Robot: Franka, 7 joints.
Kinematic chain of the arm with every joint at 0, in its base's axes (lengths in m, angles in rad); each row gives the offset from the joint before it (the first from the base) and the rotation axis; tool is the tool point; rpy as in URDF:
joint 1: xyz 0 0 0.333 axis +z
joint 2: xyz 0 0 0 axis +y
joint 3: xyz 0 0 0.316 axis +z
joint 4: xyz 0.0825 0 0 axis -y
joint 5: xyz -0.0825 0 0.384 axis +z
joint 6: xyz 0 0 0 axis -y
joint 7: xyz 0.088 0 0 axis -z
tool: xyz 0 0 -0.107 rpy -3.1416 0 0
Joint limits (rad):
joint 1: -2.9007..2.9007
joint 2: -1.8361..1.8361
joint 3: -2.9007..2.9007
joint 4: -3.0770..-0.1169
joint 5: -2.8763..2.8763
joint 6: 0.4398..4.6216
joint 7: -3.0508..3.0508
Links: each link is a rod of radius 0.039 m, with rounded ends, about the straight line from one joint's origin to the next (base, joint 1, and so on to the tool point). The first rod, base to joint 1, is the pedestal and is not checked.
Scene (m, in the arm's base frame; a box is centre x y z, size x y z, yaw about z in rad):
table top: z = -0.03
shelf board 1: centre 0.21 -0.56 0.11 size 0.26 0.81 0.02 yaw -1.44
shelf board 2: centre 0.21 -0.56 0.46 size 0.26 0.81 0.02 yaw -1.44
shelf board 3: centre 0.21 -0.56 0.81 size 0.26 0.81 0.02 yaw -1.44
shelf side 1: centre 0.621 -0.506 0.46 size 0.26 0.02 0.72 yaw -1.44
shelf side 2: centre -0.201 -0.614 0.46 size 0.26 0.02 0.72 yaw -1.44
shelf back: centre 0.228 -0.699 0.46 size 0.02 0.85 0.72 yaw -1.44
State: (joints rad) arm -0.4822 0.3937 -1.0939 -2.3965 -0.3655 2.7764 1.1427
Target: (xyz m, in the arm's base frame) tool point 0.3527 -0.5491 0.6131
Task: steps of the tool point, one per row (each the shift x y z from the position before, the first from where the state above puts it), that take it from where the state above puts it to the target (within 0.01 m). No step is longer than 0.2 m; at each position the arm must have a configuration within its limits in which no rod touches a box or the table.
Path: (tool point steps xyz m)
1: 0.1215 0.1162 -0.0651
2: 0.0668 0.1501 -0.0233
3: -0.0081 0.1409 0.0032
4: 0.0884 -0.0592 0.0644
5: 0.0605 -0.0534 0.1057
6: 0.0181 -0.0419 0.1328
7: -0.0314 -0.0260 0.1404
8: 0.0158 -0.1027 -0.0028
9: 0.0067 -0.0890 -0.0019
10: 0.0115 -0.0665 0.0047

